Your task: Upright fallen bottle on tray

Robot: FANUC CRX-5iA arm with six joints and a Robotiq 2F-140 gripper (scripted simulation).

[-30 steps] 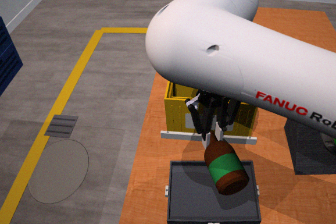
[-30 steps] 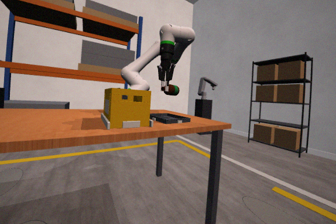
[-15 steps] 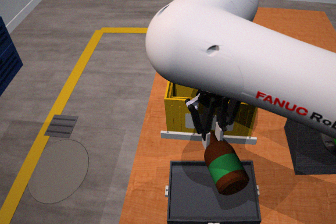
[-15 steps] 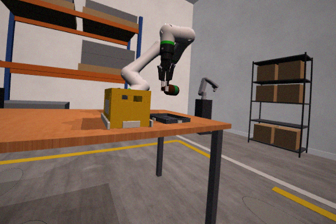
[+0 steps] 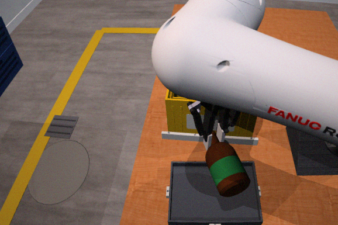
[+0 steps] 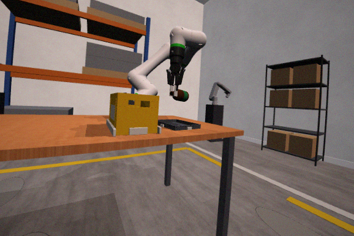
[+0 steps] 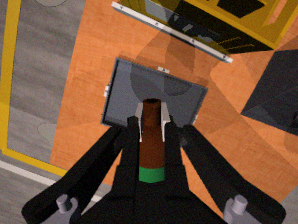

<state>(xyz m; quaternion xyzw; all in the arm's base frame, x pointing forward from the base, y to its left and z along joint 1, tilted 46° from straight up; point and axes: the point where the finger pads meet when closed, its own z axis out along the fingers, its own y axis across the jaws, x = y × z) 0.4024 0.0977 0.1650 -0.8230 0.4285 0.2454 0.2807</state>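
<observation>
Right now the bottle is 30 mm behind my hand, 50 mm to the left of it and 20 mm below it. The rest, counted from my hand: yellow crate 40 mm ahead, 250 mm to the right, 130 mm below; then tray 20 mm behind, 40 mm to the left, 210 mm below.
</observation>
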